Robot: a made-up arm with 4 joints.
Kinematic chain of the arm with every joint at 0, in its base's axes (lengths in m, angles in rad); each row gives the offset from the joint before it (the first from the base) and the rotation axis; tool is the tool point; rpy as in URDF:
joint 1: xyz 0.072 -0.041 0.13 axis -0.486 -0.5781 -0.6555
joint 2: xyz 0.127 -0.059 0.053 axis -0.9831 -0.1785 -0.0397
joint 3: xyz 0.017 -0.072 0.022 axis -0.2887 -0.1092 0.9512
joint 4: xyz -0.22 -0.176 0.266 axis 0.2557 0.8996 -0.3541
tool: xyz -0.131 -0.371 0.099 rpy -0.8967 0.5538 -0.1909
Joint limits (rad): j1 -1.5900..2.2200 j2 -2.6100..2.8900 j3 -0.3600..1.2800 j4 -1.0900..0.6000
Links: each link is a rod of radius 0.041 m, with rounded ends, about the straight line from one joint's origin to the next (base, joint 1, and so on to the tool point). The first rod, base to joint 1, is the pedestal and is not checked.
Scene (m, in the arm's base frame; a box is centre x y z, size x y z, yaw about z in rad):
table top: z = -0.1
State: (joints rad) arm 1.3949 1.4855 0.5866 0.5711
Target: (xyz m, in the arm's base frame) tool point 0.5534 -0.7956 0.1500
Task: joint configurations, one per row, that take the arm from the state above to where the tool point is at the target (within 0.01 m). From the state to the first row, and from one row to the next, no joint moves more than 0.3 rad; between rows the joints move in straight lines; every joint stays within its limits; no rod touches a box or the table.
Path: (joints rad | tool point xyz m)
1: 1.1036 1.2428 0.5769 0.5440 | -0.1445 0.6292 0.5752
2: 0.8122 1.0001 0.5673 0.5168 | -0.2742 0.3677 0.7938
3: 0.5209 0.7573 0.5576 0.4897 | -0.2562 0.0161 0.9336
4: 0.2296 0.5146 0.5479 0.4626 | -0.1025 -0.3443 0.9409
5: -0.0617 0.2719 0.5383 0.4354 | 0.1351 -0.6326 0.7947
6: -0.3531 0.0292 0.5286 0.4083 | 0.3801 -0.7903 0.5132
7: -0.6444 -0.2136 0.5189 0.3812 | 0.5534 -0.7956 0.1500

